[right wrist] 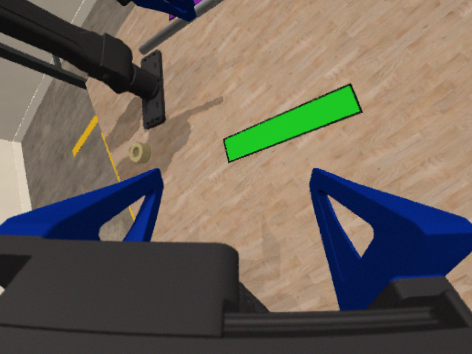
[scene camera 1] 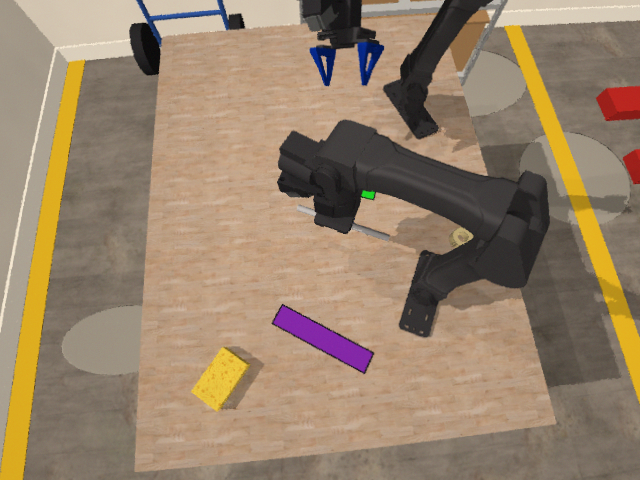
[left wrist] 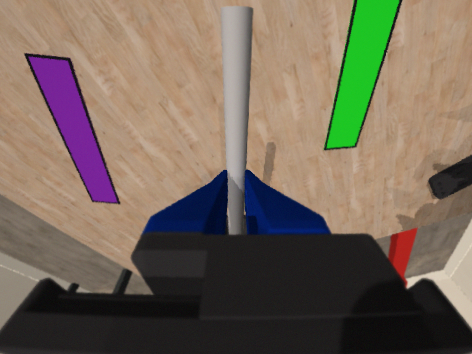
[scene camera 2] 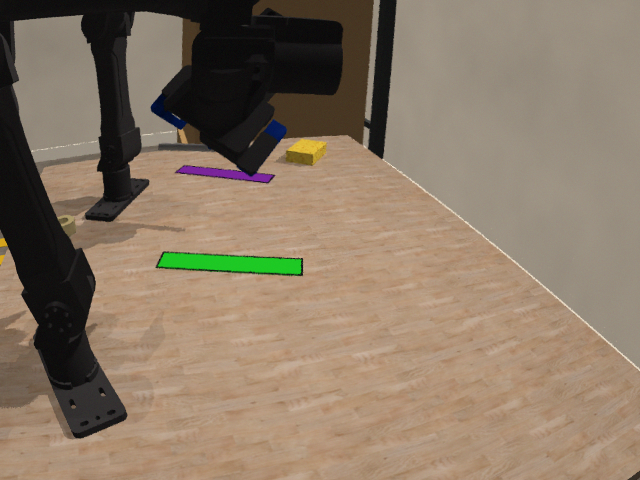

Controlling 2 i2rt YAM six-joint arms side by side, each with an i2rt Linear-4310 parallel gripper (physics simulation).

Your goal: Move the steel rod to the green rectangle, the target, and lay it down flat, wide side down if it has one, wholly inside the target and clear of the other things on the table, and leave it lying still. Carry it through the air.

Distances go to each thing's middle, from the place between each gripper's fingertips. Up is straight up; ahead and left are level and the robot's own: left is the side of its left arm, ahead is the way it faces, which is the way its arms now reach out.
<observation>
Now: the green rectangle [scene camera 2: 169, 260] 2 cm ahead of my right hand, 10 cm to the left of it and 23 cm below it. From my right hand the other things lie so: purple rectangle [scene camera 1: 352, 354] 4 cm ahead, 50 cm to the left, 23 cm below.
I see the green rectangle 17 cm to the right of my left hand, 14 cm below it and 1 cm ahead of it. From my left hand the other things lie so: purple rectangle (23 cm to the left, 14 cm below, 3 cm ahead).
</observation>
